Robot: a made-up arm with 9 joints. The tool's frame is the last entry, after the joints. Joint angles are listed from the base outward. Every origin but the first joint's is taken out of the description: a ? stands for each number. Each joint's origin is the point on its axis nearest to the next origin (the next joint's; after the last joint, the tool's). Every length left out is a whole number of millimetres.
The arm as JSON. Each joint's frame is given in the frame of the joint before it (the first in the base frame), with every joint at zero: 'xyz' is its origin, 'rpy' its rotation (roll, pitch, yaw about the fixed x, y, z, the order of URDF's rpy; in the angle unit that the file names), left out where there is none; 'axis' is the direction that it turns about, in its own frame. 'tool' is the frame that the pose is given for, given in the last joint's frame.
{
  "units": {
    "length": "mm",
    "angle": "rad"
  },
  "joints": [
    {
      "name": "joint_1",
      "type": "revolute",
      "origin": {
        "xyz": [
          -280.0,
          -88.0,
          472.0
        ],
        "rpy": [
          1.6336,
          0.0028,
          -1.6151
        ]
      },
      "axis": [
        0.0,
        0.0,
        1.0
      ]
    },
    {
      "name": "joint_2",
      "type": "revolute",
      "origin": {
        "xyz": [
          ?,
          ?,
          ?
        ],
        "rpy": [
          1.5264,
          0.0,
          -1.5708
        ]
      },
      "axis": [
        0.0,
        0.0,
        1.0
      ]
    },
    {
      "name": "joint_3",
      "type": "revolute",
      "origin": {
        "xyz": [
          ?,
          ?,
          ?
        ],
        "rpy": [
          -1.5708,
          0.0,
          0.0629
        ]
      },
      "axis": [
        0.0,
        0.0,
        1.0
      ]
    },
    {
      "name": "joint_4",
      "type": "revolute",
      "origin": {
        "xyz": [
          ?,
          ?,
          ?
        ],
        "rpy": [
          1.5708,
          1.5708,
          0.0
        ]
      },
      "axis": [
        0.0,
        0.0,
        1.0
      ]
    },
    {
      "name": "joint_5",
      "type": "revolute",
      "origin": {
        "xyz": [
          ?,
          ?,
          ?
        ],
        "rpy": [
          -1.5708,
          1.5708,
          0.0
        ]
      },
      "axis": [
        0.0,
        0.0,
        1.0
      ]
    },
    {
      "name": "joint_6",
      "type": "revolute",
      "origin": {
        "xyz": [
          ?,
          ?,
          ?
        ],
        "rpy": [
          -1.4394,
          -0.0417,
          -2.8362
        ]
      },
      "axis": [
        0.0,
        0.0,
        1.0
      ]
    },
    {
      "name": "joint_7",
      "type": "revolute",
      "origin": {
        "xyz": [
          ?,
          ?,
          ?
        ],
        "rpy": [
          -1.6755,
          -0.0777,
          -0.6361
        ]
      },
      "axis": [
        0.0,
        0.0,
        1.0
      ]
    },
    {
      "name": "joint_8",
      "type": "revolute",
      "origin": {
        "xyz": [
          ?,
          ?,
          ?
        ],
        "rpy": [
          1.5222,
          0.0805,
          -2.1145
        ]
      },
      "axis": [
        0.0,
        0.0,
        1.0
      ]
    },
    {
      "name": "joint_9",
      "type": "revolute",
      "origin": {
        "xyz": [
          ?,
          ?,
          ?
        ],
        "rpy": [
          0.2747,
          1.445,
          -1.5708
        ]
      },
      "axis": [
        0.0,
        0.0,
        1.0
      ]
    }
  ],
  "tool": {
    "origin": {
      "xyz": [
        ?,
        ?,
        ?
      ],
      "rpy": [
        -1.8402,
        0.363,
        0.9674
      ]
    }
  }
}
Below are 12 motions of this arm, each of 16 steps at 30 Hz.
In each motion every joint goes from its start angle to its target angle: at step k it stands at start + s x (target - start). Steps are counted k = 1, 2, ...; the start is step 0. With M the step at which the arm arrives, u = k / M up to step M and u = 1 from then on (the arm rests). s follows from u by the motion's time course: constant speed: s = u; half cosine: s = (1 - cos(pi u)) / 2; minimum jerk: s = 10 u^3 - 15 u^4 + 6 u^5.
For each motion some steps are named. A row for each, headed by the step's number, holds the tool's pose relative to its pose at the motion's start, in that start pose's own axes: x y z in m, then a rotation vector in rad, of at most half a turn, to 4 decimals.
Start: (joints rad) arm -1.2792 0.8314 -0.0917 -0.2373 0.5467 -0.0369 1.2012 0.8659 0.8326
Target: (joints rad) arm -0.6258 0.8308 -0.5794 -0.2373 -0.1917 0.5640 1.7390 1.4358 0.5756
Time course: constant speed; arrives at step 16
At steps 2, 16:
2: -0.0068 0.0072 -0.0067 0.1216 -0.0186 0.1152
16: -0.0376 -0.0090 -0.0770 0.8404 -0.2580 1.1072

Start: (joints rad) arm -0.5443 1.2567 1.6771 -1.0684 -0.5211 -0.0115 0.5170 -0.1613 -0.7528
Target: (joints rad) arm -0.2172 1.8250 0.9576 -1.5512 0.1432 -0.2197 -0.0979 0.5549 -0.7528
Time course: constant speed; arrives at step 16
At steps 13, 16:
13: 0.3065 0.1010 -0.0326 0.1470 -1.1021 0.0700
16: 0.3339 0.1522 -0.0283 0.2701 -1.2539 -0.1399

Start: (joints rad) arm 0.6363 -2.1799 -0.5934 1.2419 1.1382 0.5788 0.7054 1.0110 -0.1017
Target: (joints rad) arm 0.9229 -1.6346 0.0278 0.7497 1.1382 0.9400 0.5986 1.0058 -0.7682
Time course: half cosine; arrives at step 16
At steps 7, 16:
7: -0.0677 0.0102 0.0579 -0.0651 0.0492 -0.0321
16: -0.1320 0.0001 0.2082 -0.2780 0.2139 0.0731

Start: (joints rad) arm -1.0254 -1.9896 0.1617 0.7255 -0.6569 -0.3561 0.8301 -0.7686 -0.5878
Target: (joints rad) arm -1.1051 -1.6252 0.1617 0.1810 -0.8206 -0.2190 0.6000 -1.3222 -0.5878
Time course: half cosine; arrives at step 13
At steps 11, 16:
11: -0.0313 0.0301 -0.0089 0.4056 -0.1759 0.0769
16: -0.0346 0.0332 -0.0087 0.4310 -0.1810 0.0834

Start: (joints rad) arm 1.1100 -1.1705 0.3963 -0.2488 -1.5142 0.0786 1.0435 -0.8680 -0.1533
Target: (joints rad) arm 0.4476 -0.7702 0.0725 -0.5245 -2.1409 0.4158 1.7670 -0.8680 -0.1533
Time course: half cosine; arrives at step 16
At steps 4, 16:
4: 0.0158 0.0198 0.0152 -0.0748 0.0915 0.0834
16: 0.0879 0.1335 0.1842 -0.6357 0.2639 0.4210

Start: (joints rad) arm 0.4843 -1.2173 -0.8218 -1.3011 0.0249 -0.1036 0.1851 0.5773 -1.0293
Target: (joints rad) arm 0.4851 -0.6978 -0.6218 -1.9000 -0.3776 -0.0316 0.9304 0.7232 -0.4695
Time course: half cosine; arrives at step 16
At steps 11, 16:
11: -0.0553 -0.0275 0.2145 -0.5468 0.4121 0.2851
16: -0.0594 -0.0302 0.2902 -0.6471 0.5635 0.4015

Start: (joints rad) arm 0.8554 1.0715 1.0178 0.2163 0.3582 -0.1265 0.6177 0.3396 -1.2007
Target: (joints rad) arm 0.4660 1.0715 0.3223 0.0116 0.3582 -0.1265 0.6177 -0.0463 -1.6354
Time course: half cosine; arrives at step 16
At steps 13, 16:
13: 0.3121 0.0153 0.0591 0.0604 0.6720 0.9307
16: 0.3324 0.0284 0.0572 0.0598 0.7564 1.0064

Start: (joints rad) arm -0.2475 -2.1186 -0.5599 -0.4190 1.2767 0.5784 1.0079 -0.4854 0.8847
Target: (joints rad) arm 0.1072 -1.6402 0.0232 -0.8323 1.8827 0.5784 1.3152 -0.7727 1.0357
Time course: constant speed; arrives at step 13
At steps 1, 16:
1: -0.0059 0.0124 0.0070 -0.0182 -0.0278 -0.0125
16: -0.0323 0.1918 0.0586 -0.2966 -0.1519 -0.0515

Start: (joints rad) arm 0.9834 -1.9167 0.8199 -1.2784 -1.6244 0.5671 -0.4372 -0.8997 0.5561
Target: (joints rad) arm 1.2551 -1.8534 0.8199 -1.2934 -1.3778 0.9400 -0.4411 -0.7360 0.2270
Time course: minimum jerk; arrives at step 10
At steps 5, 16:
5: 0.0073 -0.0209 -0.0068 0.2934 0.1832 0.0966
16: 0.0191 -0.0419 -0.0147 0.5835 0.3799 0.2332

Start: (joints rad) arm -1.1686 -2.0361 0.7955 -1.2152 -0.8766 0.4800 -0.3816 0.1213 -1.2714
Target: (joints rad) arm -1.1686 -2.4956 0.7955 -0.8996 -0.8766 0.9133 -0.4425 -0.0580 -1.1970
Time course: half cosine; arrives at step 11
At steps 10, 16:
10: 0.0160 0.0715 -0.0899 0.2973 -0.4306 0.0453
16: 0.0166 0.0725 -0.0918 0.3026 -0.4406 0.0476

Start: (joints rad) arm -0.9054 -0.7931 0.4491 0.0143 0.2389 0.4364 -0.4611 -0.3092 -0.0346
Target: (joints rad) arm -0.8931 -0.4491 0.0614 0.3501 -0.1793 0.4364 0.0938 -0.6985 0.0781
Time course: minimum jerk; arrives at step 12
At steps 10, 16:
10: -0.1096 0.1034 0.1622 -0.4214 1.0487 -0.9511
16: -0.1104 0.1096 0.1686 -0.4364 1.0865 -0.9891

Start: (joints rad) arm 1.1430 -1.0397 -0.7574 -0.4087 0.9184 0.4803 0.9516 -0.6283 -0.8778
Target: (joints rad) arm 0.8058 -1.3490 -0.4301 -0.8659 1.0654 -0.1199 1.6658 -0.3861 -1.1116
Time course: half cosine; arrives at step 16
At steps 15, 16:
15: 0.2686 -0.0371 0.2170 -0.5214 0.6993 -0.2331
16: 0.2712 -0.0360 0.2186 -0.5258 0.7048 -0.2362

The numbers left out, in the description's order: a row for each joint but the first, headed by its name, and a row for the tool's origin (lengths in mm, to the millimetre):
joint_2: -116.0 17.0 0.0
joint_3: -3.0 244.0 0.0
joint_4: 97.0 179.0 0.0
joint_5: 15.0 246.0 0.0
joint_6: 142.0 229.0 0.0
joint_7: -3.0 76.0 0.0
joint_8: 91.0 -20.0 0.0
joint_9: -30.0 -51.0 0.0
tool: 16.0 15.0 0.0

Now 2 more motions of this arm.
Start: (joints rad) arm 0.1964 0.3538 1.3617 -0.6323 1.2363 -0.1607 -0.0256 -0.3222 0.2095
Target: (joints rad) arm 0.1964 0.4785 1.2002 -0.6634 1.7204 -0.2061 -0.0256 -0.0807 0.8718
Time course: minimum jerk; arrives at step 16
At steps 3, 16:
3: -0.0060 0.0009 -0.0006 -0.0189 -0.0370 -0.0219
16: -0.1177 0.0455 -0.0033 -0.5293 -0.7210 -0.3929

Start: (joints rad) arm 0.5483 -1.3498 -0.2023 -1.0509 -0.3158 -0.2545 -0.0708 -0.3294 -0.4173
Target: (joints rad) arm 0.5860 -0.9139 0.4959 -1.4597 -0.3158 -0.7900 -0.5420 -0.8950 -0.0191
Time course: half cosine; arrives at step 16
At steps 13, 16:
13: 0.2721 0.0782 0.2575 -0.3146 -0.4149 0.2020
16: 0.3050 0.0905 0.2625 -0.2981 -0.4349 0.2448

